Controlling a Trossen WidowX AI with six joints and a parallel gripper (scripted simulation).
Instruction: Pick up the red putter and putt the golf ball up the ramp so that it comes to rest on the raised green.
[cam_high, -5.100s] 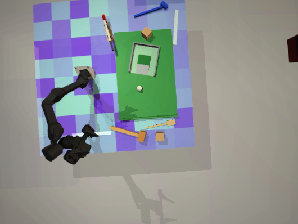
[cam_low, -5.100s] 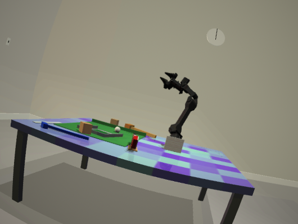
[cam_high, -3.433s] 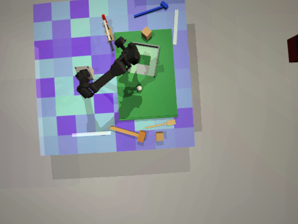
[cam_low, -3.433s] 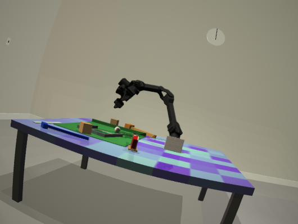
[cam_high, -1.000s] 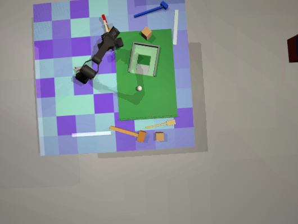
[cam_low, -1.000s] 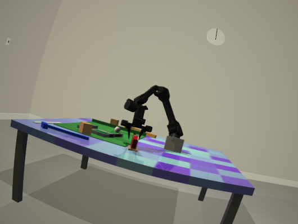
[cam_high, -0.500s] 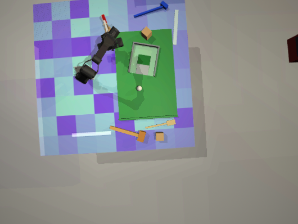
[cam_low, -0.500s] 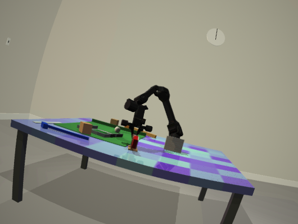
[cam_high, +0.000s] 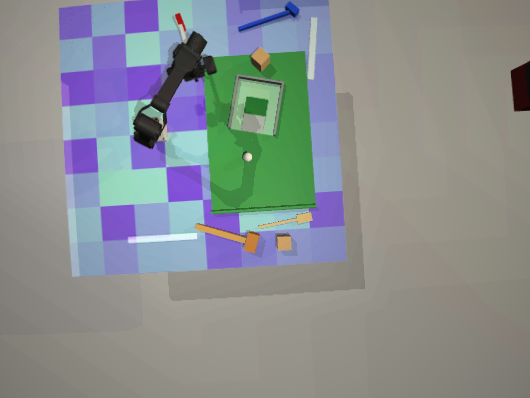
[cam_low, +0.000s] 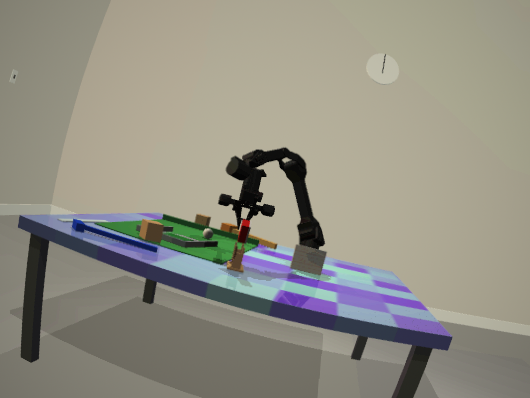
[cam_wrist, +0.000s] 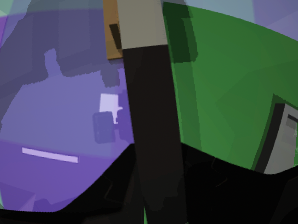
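My gripper tip is 2 cm past the red putter, 11 cm to the right of it and 2 cm below it. The rest, counted from my gripper tip: white bar (54 cm ahead, 9 cm to the left, 10 cm below); green mat (22 cm ahead, 26 cm to the right, 10 cm below); white golf ball (15 cm ahead, 37 cm to the right, 8 cm below).
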